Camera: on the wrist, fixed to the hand. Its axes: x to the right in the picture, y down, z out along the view.
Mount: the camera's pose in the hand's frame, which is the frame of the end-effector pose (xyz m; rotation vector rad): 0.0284 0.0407 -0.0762 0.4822 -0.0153 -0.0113
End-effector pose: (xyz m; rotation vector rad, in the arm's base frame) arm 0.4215 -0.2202 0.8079 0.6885 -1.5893 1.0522
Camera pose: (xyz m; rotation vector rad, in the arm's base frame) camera 0.4134 -0.1318 0.8276 1.0255 -1.3482 1.4429
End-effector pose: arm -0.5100 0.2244 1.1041 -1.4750 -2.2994 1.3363
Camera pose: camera -0.4588 0.2992 1.1117 -1.2872 -1.8033 1.7412
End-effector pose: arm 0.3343 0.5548 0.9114 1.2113 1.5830 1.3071
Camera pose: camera 0.2633 0.5622 0.9677 1.4867 1.9579 0.9285
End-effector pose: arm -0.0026 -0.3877 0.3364 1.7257 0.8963 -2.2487
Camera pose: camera 0.0703 -0.3723 0.2843 -1.7405 -0.3465 2.4498
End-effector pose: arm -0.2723 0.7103 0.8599 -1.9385 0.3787 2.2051
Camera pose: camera -0.2163 0.6473 0.8257 -1.6530 0.8078 1.8918
